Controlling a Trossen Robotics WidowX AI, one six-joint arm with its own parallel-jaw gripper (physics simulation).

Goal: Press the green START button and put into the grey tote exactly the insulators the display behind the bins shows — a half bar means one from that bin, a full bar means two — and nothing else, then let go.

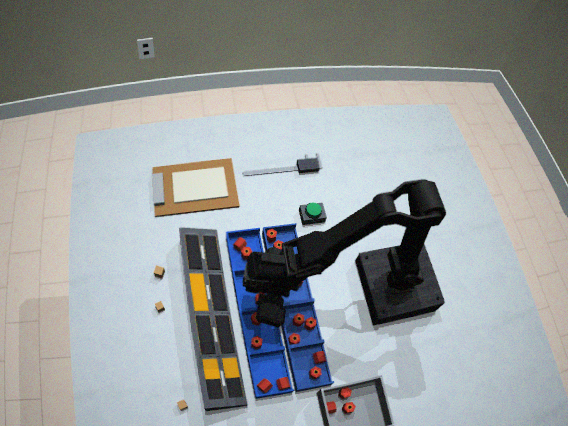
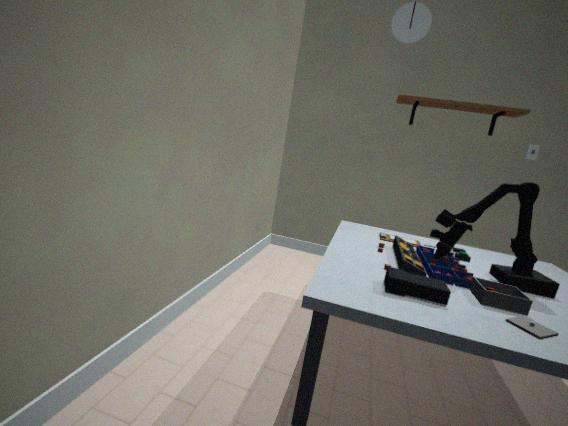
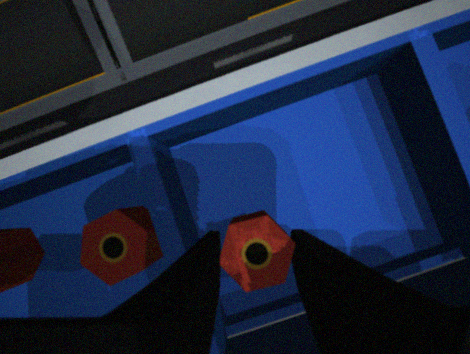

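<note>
My gripper is shut on a red insulator, in the display-side row of blue bins, second compartment from the button end. Its height above the bin floor is unclear. Another red insulator lies across the divider. The display shows one full orange bar in its second row and two half bars in the row nearest the tote. The grey tote holds three red insulators, including one at its back wall. The green button stands behind the bins. The arm hides part of the bins.
A clipboard and a caliper-like tool lie beyond the bins. Small tan blocks lie beyond the display. A black box and a thin grey plate lie near the table's front edge.
</note>
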